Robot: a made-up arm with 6 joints. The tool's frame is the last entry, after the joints.
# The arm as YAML. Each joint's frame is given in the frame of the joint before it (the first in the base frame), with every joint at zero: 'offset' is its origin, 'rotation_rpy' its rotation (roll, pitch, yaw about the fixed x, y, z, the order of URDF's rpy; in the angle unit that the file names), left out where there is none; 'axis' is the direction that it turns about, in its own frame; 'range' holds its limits. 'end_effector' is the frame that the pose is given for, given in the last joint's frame.
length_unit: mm
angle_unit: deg
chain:
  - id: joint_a
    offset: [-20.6, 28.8, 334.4]
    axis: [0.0, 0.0, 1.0]
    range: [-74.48, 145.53]
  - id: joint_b
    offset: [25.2, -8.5, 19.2]
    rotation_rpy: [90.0, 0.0, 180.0]
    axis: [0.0, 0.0, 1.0]
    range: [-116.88, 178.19]
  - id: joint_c
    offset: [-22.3, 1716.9, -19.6]
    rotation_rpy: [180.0, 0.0, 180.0]
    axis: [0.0, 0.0, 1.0]
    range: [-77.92, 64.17]
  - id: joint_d
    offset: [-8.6, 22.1, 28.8]
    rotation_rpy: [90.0, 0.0, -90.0]
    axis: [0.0, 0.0, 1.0]
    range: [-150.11, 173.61]
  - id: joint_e
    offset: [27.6, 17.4, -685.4]
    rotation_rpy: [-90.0, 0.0, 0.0]
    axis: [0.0, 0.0, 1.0]
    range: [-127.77, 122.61]
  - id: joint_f
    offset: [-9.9, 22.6, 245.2]
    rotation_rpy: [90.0, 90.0, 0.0]
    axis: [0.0, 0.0, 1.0]
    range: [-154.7, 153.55]
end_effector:
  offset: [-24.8, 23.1, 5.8]
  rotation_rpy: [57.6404, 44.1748, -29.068]
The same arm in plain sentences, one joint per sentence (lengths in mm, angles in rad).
The arm has six revolute joints in a row. What follows holds with every joint at zero, and every direction is one of the base frame's. Joint 1 lies 20.6 mm along -x and 28.8 mm along +y and 334.4 mm along +z from the base frame's origin and turns about +z, from -1.2999 to 2.54 rad. Joint 2 lies 25.2 mm along +x and 8.5 mm along -y and 19.2 mm along +z from joint 1 and turns about +y, from -2.0399 to 3.11 rad. Joint 3 lies 22.3 mm along +x and 19.6 mm along -y and 1716.9 mm along +z from joint 2 and turns about -y, from -1.36 to 1.12 rad. Joint 4 lies 8.6 mm along -x and 28.8 mm along -y and 22.1 mm along +z from joint 3 and turns about -x, from -2.6199 to 3.0301 rad. Joint 5 lies 685.4 mm along +x and 17.4 mm along -y and 27.6 mm along -z from joint 4 and turns about -y, from -2.23 to 2.1399 rad. Joint 6 lies 22.6 mm along +x and 245.2 mm along -y and 9.9 mm along +z from joint 5 and turns about -x, from -2.7 to 2.68 rad. The tool frame, which is the frame that the pose is given for, lies 5.8 mm along -x and 24.8 mm along -y and 23.1 mm along -z from joint 6; its axes are the base frame's turned by roll -0.1952, pitch -0.3559 and yaw 0.7326 rad (as in URDF: about the fixed x, then y, then z).
